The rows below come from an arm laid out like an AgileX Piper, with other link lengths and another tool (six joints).
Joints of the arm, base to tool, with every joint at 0 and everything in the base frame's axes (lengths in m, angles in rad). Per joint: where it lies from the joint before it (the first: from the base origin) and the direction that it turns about. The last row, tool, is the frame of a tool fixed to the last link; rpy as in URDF.
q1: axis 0 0 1 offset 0 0 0.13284
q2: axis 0 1 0 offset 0 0 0
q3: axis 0 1 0 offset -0.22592 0 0.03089
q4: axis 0.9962 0 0.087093 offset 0.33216 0 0.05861
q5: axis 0 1 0 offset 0 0 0
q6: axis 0.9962 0 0.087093 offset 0.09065 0 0.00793
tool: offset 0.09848 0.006 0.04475 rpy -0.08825 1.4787 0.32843
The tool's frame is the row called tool.
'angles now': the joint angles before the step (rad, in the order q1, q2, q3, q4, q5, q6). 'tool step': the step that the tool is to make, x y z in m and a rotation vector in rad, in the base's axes. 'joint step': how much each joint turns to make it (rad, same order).
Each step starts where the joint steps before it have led.
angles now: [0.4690, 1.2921, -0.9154, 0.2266, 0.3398, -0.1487]
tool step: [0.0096, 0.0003, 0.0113, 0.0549, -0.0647, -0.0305]
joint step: [-0.0001, 0.0131, 0.0001, 0.0283, -0.0985, -0.0006]
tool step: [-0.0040, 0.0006, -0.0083, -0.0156, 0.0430, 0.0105]
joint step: [0.0001, 0.0005, -0.0002, 0.0014, 0.0465, 0.0008]
